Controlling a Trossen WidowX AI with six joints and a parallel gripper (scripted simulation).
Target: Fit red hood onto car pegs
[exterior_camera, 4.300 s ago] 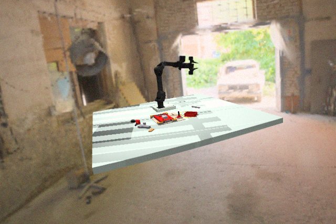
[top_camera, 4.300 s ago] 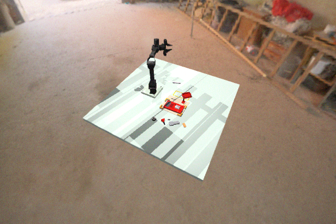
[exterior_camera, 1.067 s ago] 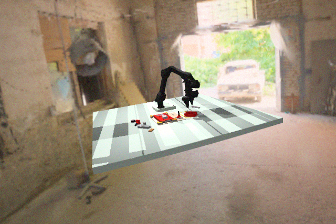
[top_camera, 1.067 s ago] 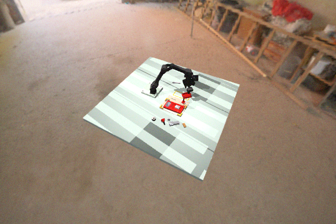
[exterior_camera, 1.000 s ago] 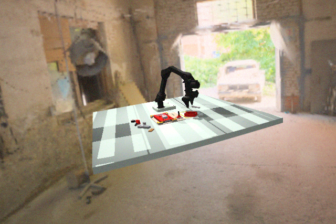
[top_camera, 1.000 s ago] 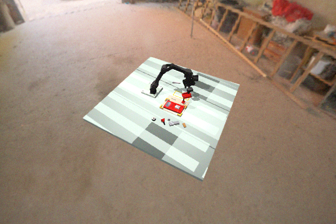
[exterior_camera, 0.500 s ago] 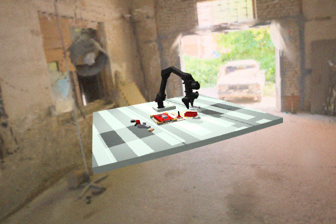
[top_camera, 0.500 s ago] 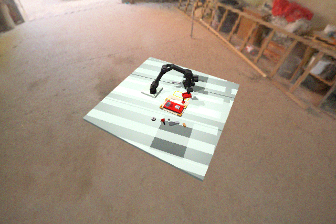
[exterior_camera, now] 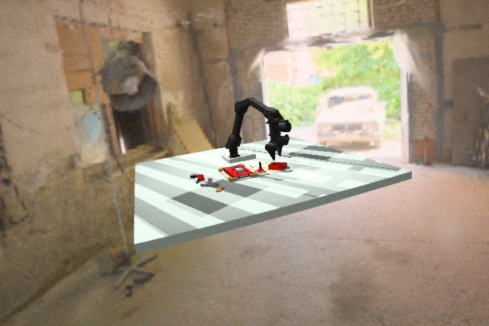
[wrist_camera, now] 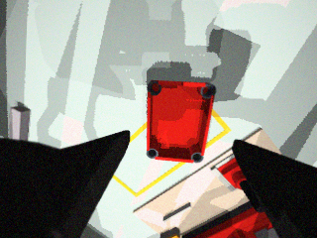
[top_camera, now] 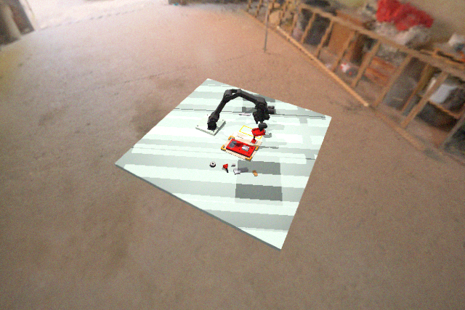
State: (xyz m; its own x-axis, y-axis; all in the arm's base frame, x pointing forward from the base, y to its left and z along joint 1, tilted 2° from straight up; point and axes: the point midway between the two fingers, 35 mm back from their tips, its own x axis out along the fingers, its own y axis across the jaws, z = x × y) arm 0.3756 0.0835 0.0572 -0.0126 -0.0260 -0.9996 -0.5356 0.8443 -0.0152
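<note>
My gripper tip is now 50 mm above the red hood. Round my gripper tip: grey bar (180 mm to the left, 170 mm behind, 50 mm below).
</note>
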